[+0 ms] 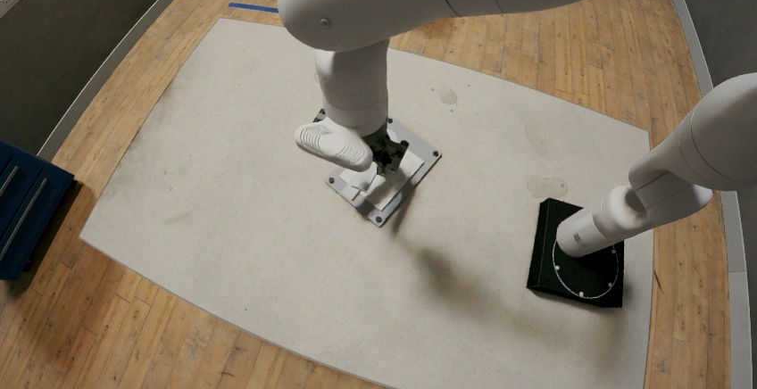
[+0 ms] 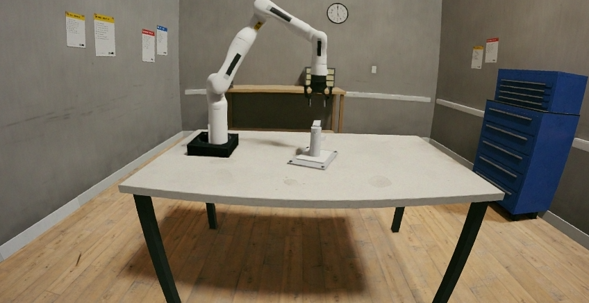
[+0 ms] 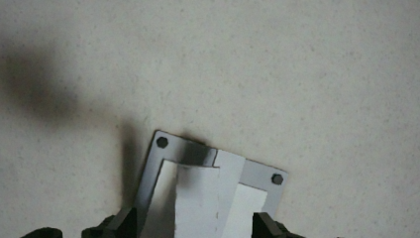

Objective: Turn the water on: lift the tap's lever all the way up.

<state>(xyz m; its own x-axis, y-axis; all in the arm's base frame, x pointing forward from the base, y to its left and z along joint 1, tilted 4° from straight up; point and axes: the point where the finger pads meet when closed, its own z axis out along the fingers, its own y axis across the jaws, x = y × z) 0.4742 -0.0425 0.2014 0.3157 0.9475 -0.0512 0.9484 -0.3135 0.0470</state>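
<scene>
My hand is 9 cm above the tap lever, 4 cm to the left of it and 1 cm past it. The rest, counted from my hand: tap: 14 cm below, 6 cm to the right, 2 cm behind.
</scene>
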